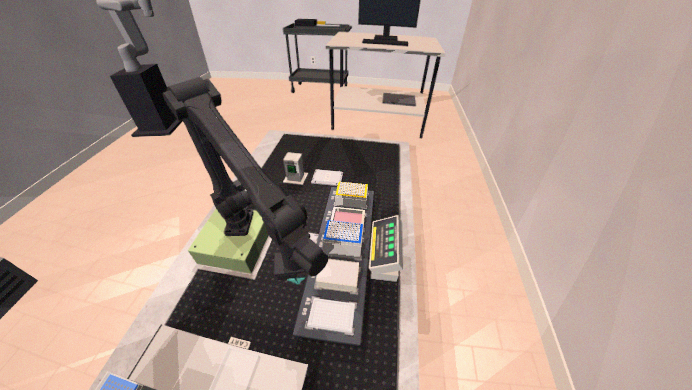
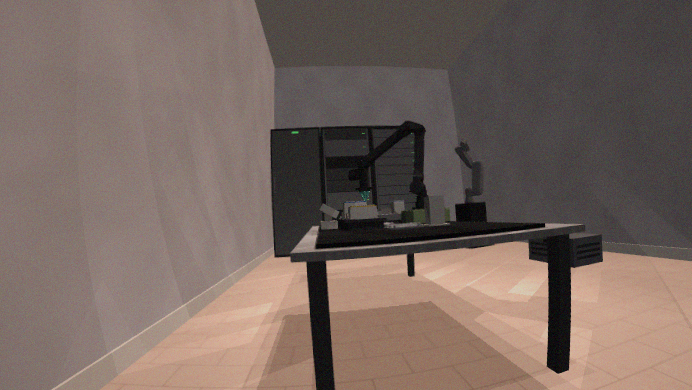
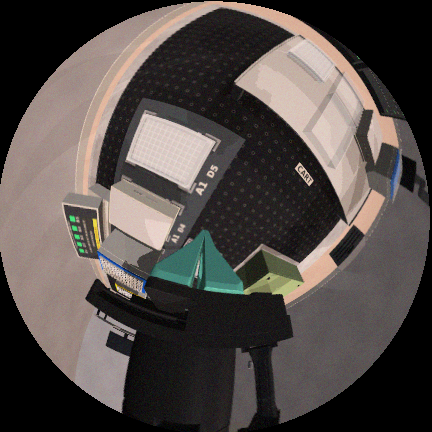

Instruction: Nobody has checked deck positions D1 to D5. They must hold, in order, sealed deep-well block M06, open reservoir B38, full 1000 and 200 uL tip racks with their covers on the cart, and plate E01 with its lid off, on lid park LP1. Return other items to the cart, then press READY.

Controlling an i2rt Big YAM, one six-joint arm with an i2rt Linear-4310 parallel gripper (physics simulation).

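Seen in the pictures: gripper, between the fingertips: (image 1: pixel 298 282) (image 3: pixel 203 234); arm's base, origin of its link: (image 1: pixel 239 223) (image 2: pixel 423 209).
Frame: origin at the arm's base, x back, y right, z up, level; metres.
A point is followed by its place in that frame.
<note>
My gripper (image 1: pixel 296 281) @(x -0.258, y 0.281, z 0.067 m) (image 2: pixel 365 200) @(x -0.258, y 0.281, z 0.067 m) (image 3: pixel 203 234) @(x -0.258, y 0.281, z 0.067 m) is shut and empty, its teal fingertips above the mat beside the D3–D4 side of the deck (image 1: pixel 301 327) @(x -0.263, y 0.374, z -0.028 m) (image 3: pixel 229 146) @(x -0.258, y 0.373, z -0.028 m). A white gridded plate (image 1: pixel 331 315) @(x -0.350, y 0.346, z -0.014 m) (image 3: pixel 172 150) @(x -0.336, y 0.341, z -0.018 m) lies in D5. A plain pale box-shaped item (image 1: pixel 337 276) @(x -0.370, y 0.236, z 0.014 m) (image 3: pixel 142 215) @(x -0.355, y 0.236, z 0.014 m) is in D4. A blue-rimmed tip rack (image 1: pixel 344 231) @(x -0.395, y 0.103, z 0.070 m) (image 3: pixel 121 272) @(x -0.383, y 0.123, z 0.069 m) stands in D3. An open pink-filled reservoir (image 1: pixel 350 217) @(x -0.424, y -0.035, z -0.016 m) is behind it, in D2. A yellow-rimmed tip rack (image 1: pixel 352 190) @(x -0.436, y -0.135, z 0.037 m) (image 3: pixel 124 288) @(x -0.446, y -0.105, z 0.031 m) is in D1. Lid park (image 1: pixel 327 176) @(x -0.328, y -0.345, z -0.058 m) and the READY box (image 1: pixel 293 167) @(x -0.172, y -0.321, z 0.018 m) are behind.
The cart (image 1: pixel 185 345) @(x 0.053, y 0.429, z -0.016 m) (image 3: pixel 270 82) @(x -0.240, y 0.508, z -0.016 m) carries a white gridded item (image 3: pixel 312 59), translucent shapes and a blue-topped item (image 1: pixel 117 382) @(x 0.133, y 0.539, z 0.078 m) (image 3: pixel 395 175). A panel with several green lights (image 1: pixel 386 242) @(x -0.535, y 0.134, z 0.044 m) (image 3: pixel 82 227) @(x -0.522, y 0.156, z 0.038 m) stands beside the deck. The arm's green base (image 1: pixel 227 247) @(x 0.017, y 0.110, z -0.001 m) (image 3: pixel 274 274) @(x -0.031, y 0.156, z -0.002 m) is opposite.
</note>
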